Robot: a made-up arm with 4 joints.
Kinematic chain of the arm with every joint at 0, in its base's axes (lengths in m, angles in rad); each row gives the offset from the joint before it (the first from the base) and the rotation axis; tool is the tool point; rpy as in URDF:
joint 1: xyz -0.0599 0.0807 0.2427 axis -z
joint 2: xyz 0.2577 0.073 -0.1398 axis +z
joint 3: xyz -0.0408 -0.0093 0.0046 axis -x
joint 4: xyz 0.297 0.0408 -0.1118 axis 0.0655 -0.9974 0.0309
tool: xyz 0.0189 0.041 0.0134 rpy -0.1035 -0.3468 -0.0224
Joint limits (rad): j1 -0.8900..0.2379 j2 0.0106..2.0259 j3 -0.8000..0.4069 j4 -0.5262..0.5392
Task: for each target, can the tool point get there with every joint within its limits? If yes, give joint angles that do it. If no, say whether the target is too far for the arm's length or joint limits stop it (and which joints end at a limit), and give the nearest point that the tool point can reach.
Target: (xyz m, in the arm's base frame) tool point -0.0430 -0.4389 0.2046
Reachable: no: joint limits stop it (at a limit: joint 1, joint 2, joint 3, joint 4) | nearest point -0.2554 0.2653 0.0886 | short by 0.745 m
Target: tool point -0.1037 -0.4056 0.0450
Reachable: no: joint limits stop it (at a limit: joint 1, joint 2, joint 3, joint 4) | nearest point -0.2554 0.2653 0.0886 | short by 0.689 m
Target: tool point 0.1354 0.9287 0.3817
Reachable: no: too far | nearest point 0.0903 0.6268 0.0943 | short by 0.419 m
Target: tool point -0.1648 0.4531 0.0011
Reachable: yes | joints -0.7769 1.6363 0.1847 0.2827
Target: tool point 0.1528 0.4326 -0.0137
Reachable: yes | joints 0.0033 1.5572 0.1967 -0.3762
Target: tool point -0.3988 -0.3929 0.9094
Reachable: no: too far | nearest point -0.2417 0.2765 0.1020 | short by 1.060 m
